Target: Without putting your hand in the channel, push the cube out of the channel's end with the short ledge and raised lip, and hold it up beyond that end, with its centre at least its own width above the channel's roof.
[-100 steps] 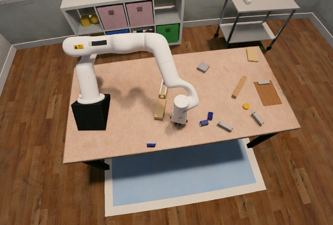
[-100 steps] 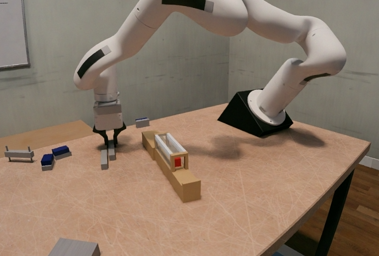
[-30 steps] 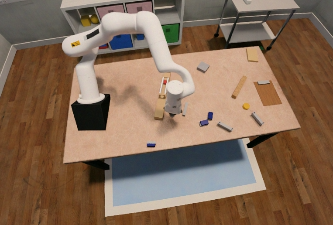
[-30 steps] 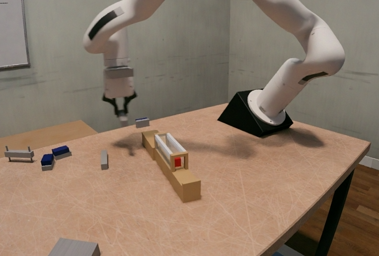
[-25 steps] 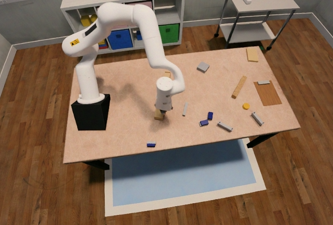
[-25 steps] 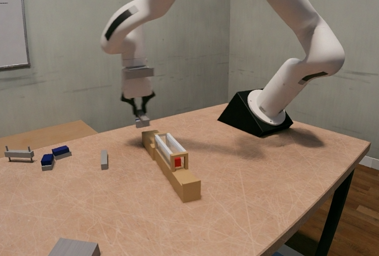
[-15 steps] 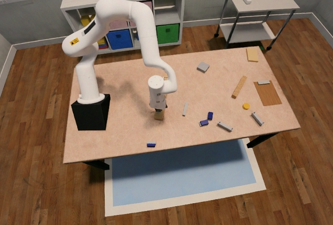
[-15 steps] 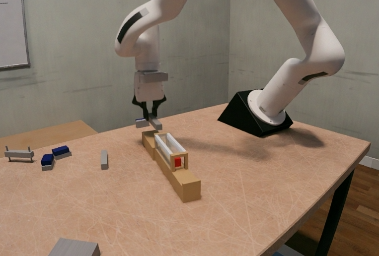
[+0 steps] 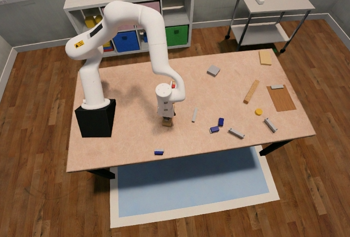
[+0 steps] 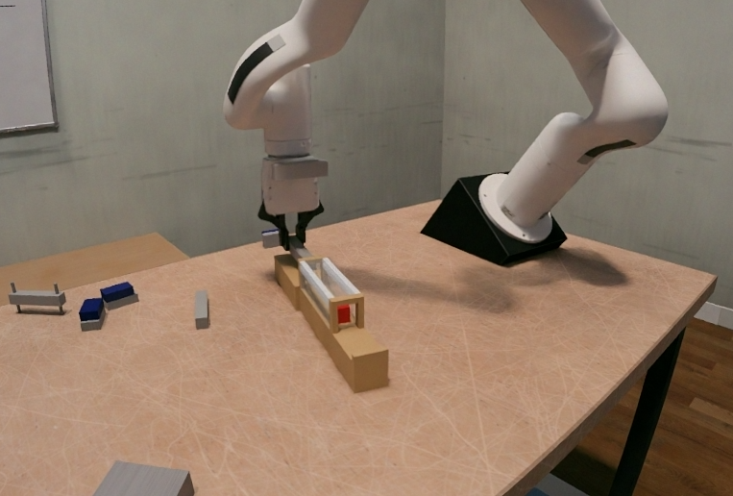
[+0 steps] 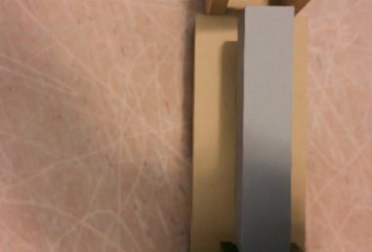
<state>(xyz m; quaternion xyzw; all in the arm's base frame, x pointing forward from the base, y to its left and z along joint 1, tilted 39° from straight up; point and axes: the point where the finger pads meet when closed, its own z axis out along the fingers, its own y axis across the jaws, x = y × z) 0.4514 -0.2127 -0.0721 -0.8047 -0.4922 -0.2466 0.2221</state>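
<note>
Right now my hand is 200 mm short of the pale grey bar and 80 mm above it. From my hand the other things lie so: wooden channel (90 mm ahead, 190 mm to the left, 30 mm below); then blue block (100 mm behind, 200 mm to the right, 70 mm below); then red cube (110 mm ahead, 240 mm to the left, 30 mm below).
</note>
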